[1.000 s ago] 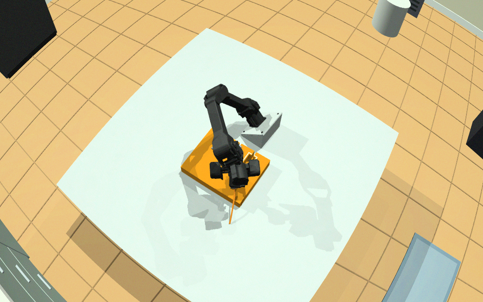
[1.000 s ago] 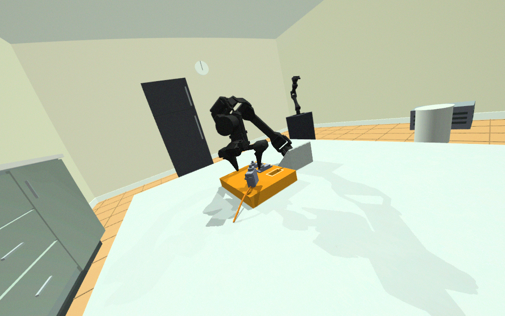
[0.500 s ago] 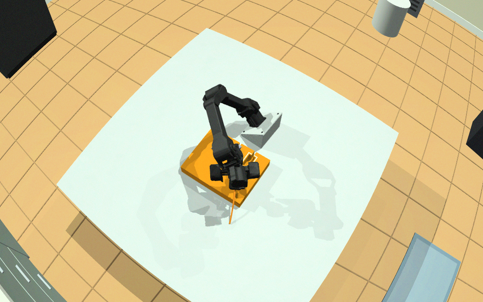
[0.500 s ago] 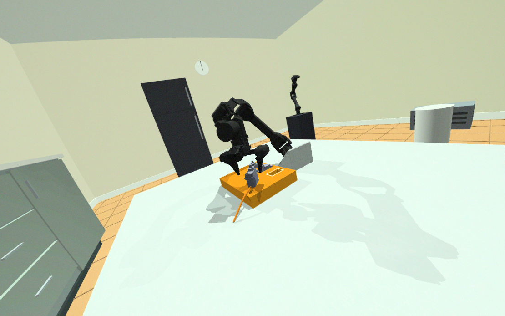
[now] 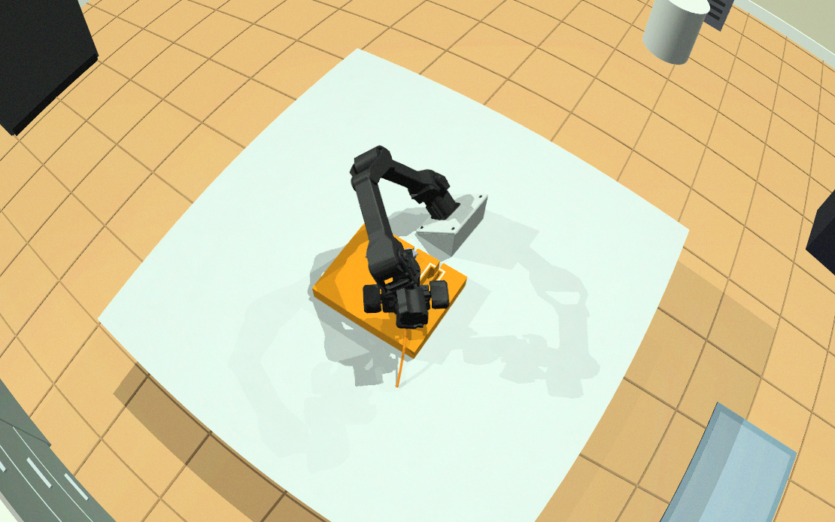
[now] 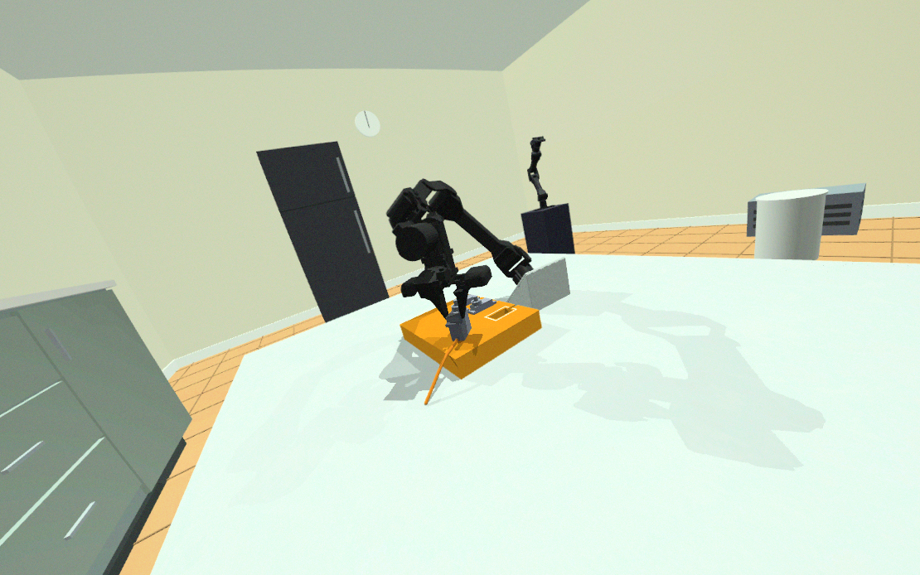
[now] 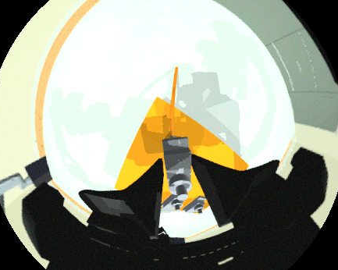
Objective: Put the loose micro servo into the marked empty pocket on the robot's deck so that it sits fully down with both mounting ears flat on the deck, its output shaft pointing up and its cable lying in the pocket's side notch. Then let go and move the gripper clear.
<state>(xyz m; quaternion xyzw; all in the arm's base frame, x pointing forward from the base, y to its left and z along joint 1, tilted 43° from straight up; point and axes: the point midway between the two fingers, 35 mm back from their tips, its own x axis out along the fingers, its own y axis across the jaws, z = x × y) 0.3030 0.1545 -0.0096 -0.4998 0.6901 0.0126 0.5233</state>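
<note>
Now: gripper tip 1 cm past the orange deck, 9 cm to the left of it and 7 cm above it.
</note>
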